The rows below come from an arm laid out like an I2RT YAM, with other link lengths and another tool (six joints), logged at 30 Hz.
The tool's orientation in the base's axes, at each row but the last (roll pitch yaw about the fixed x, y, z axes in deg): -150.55, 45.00, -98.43; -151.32, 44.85, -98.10; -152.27, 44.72, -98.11; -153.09, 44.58, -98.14; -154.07, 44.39, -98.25; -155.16, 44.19, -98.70; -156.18, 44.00, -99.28
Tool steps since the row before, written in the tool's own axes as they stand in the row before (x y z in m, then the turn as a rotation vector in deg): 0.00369, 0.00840, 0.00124, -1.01, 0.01, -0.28; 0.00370, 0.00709, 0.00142, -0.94, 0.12, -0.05; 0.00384, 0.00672, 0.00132, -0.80, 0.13, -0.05; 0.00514, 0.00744, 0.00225, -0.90, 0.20, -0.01; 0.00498, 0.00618, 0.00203, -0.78, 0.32, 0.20; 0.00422, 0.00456, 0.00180, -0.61, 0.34, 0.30; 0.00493, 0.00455, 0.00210, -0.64, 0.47, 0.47
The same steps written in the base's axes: -0.00647, 0.00205, -0.00629, -0.06, 0.56, 0.88; -0.00539, 0.00143, -0.00590, -0.03, 0.69, 0.65; -0.00524, 0.00104, -0.00575, -0.06, 0.59, 0.55; -0.00554, 0.00090, -0.00744, -0.08, 0.72, 0.57; -0.00468, 0.00028, -0.00672, -0.09, 0.80, 0.32; -0.00343, -0.00003, -0.00549, -0.07, 0.75, 0.13; -0.00342, -0.00039, -0.00613, -0.09, 0.92, 0.00
